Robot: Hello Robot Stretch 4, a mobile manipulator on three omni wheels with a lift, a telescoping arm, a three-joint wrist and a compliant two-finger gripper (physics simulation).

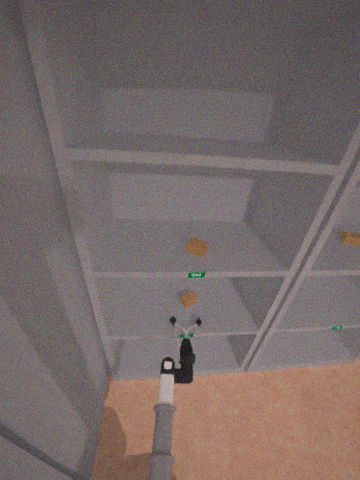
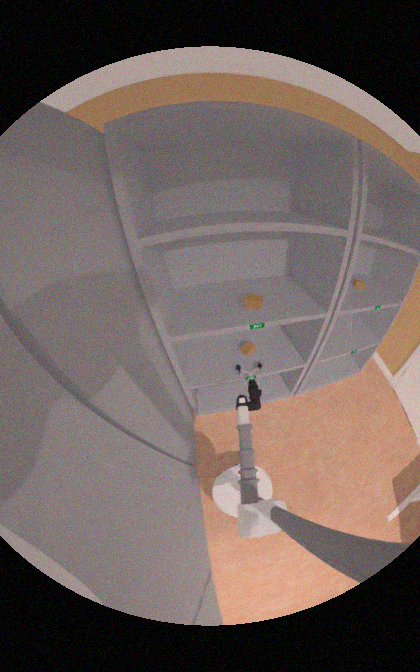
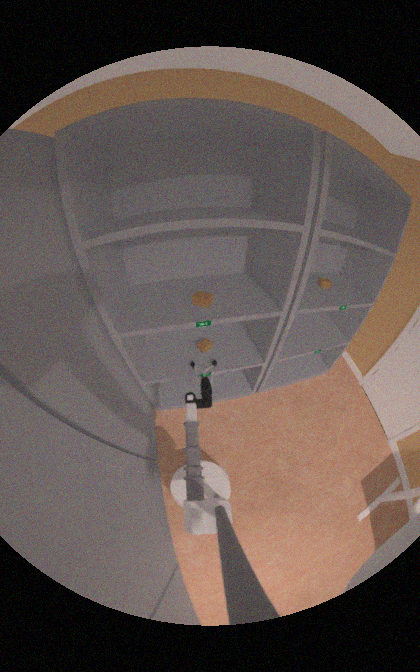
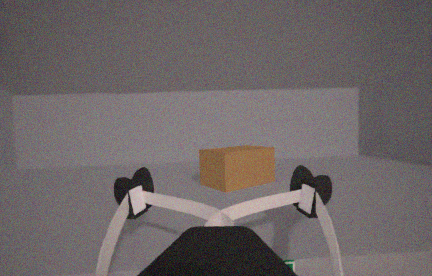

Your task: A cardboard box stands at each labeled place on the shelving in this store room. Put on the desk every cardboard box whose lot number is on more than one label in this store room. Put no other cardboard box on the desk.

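Frame: origin at the robot's base, x back, y down, z right, level; metres.
Seen in the pictures: gripper, between the fingertips: point(image 1: 185, 317) point(image 4: 221, 183).
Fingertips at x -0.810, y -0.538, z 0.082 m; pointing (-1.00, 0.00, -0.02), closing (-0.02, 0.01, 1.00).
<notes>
Offsets run from my fingertips to a thing's top centre. "*": to the spot under its first point.
My gripper point(image 1: 186, 321) point(image 2: 249, 368) point(image 3: 203, 364) point(image 4: 221, 183) is open, with its fingers spread and nothing between them, at the front of a lower shelf bay. A cardboard box @(dz +0.018, dx -0.142, dy -0.018 m) point(image 1: 189, 299) point(image 2: 248, 348) point(image 3: 204, 345) point(image 4: 237, 168) stands on that shelf beyond the fingertips, apart from them and turned with a corner forward. A second cardboard box @(dz +0.014, dx -0.063, dy -0.475 m) point(image 1: 197, 247) point(image 2: 253, 301) point(image 3: 202, 299) stands on the shelf above, behind a green label @(* dz +0.009, dx +0.083, dy -0.406 m) point(image 1: 196, 275) point(image 2: 257, 326) point(image 3: 203, 324). A third cardboard box @(dz +0.917, dx -0.267, dy -0.475 m) point(image 1: 350, 238) point(image 2: 359, 284) point(image 3: 325, 283) stands in the bay to the right. Lot numbers are too blurred to read.
A green label point(image 1: 186, 336) point(image 2: 250, 378) point(image 3: 205, 374) is on the shelf edge under the gripper. Shelf uprights point(image 1: 280, 300) stand to its right. A large grey surface point(image 2: 115, 525) point(image 3: 85, 530) runs along the left. White legs point(image 3: 400, 465) stand on the floor at the right.
</notes>
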